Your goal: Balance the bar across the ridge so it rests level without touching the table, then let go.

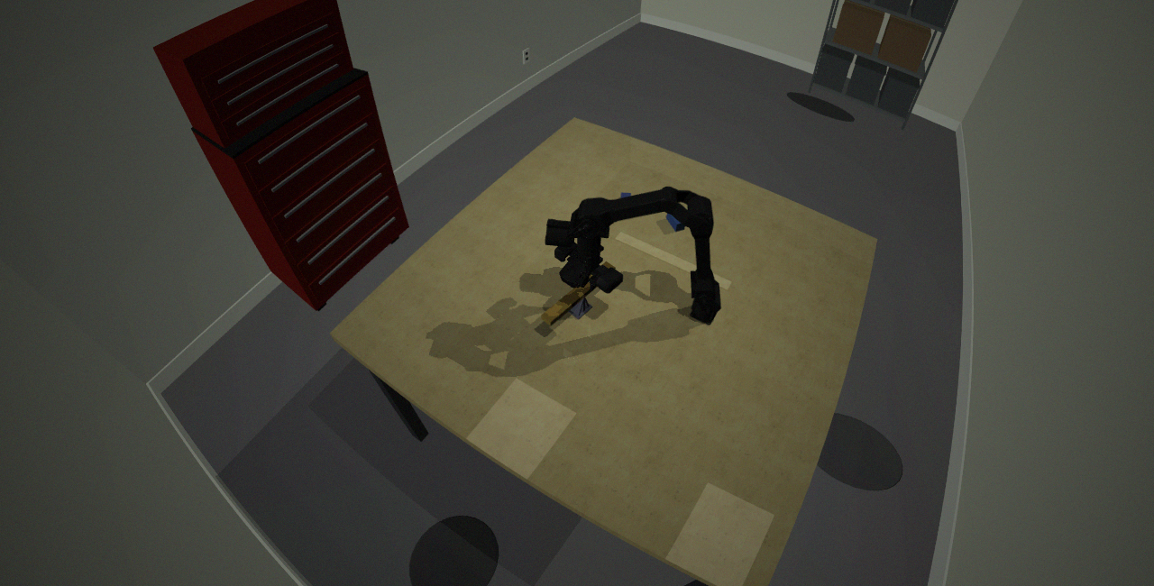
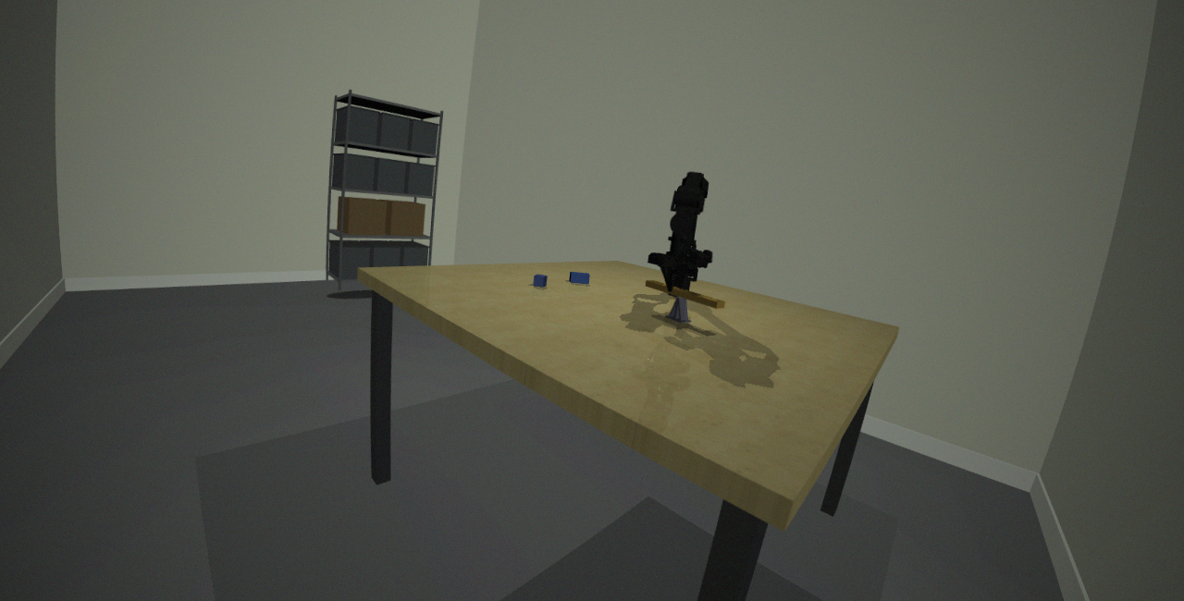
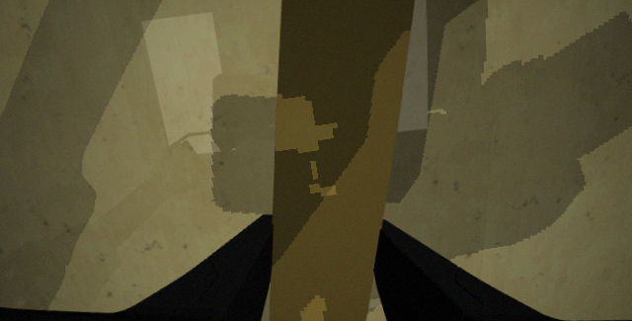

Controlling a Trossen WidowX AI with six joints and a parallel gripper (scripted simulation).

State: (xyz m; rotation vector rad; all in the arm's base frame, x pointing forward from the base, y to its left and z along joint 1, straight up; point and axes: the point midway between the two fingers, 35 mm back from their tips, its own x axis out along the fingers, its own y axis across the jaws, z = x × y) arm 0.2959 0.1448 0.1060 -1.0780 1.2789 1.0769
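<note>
My gripper tip is now 30 mm to the right of the long wooden bar and 10 mm short of it.
</note>
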